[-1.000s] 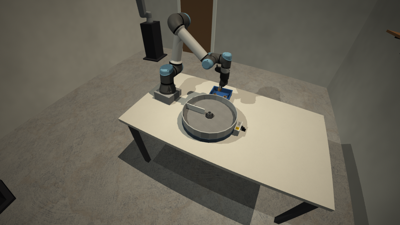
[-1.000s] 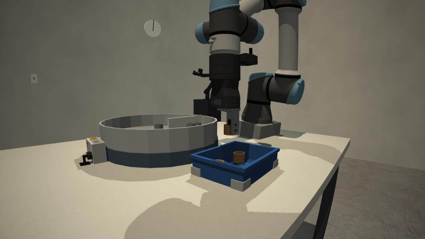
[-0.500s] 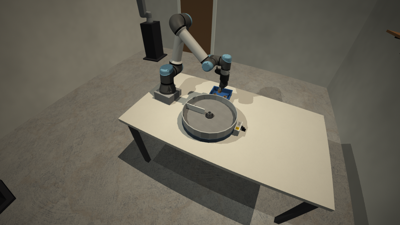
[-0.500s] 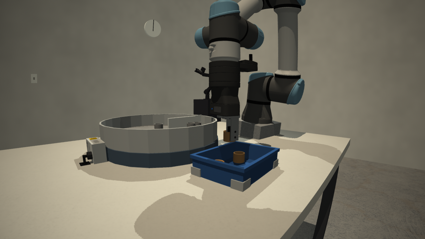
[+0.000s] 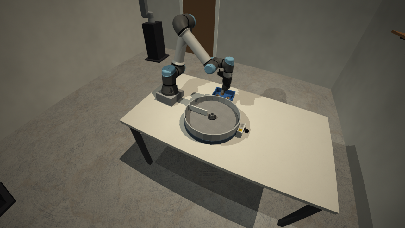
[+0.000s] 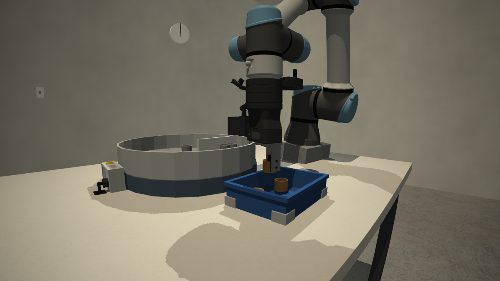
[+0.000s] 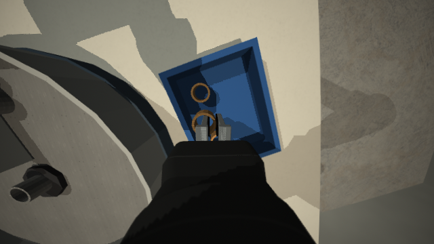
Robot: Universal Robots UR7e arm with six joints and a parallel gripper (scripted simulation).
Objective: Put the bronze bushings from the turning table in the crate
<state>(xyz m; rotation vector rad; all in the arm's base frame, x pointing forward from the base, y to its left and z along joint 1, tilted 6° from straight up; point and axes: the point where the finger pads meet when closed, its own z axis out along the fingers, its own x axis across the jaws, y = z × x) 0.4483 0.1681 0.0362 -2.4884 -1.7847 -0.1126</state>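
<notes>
Right now my hand is 6 cm above the blue crate and 2 cm to the right of it. The rest, counted from my hand: turning table: 31 cm to the right, 3 cm below, 3 cm ahead.
</notes>
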